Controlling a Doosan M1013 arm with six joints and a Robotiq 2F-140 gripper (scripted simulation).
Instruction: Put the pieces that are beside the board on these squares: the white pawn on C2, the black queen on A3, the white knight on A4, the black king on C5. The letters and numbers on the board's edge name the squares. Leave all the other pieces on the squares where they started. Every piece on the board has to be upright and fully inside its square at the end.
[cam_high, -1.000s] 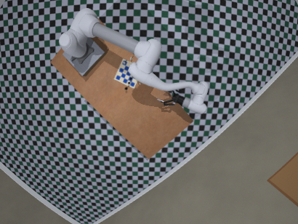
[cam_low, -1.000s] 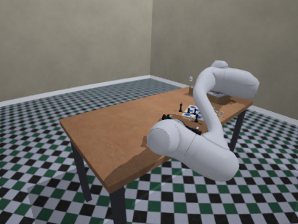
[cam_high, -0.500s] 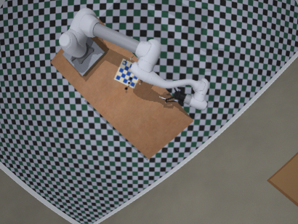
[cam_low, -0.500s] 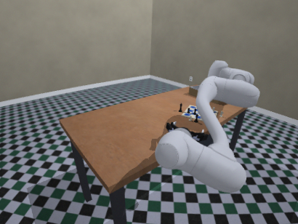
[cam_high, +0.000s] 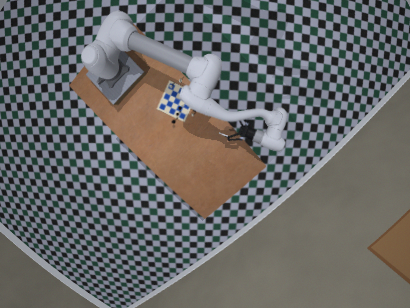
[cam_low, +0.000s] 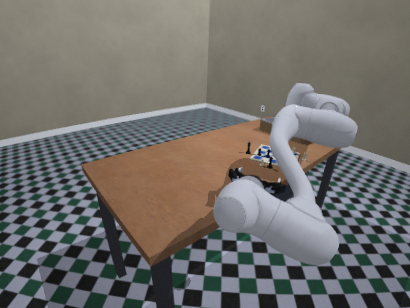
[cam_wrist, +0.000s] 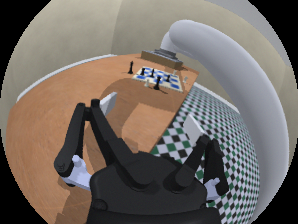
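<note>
My hand is 190 mm past the small white piece, 120 mm to the left of it and 50 mm above it. From my hand the other things lie so: black chess piece (260 mm to the right, 240 mm behind, 30 mm below); then blue-and-white chessboard (330 mm behind, 140 mm to the right, 60 mm below); then white knight (420 mm behind, 40 mm below, 30 mm to the right).
</note>
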